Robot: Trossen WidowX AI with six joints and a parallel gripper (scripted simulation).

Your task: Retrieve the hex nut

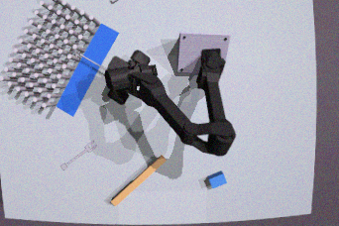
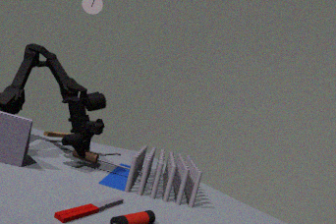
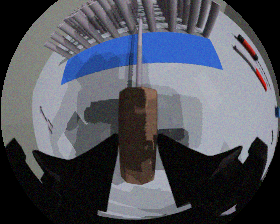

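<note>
The blue taped strip lies 140 mm ahead of my gripper tip, 50 mm to the right of it and 40 mm below it. Also, from my gripper tip: wrench 200 mm ahead, 280 mm to the left, 30 mm below; hex nut 250 mm ahead, 170 mm to the right, 30 mm below; brown-handled hook tool 90 mm ahead, 60 mm to the right.
</note>
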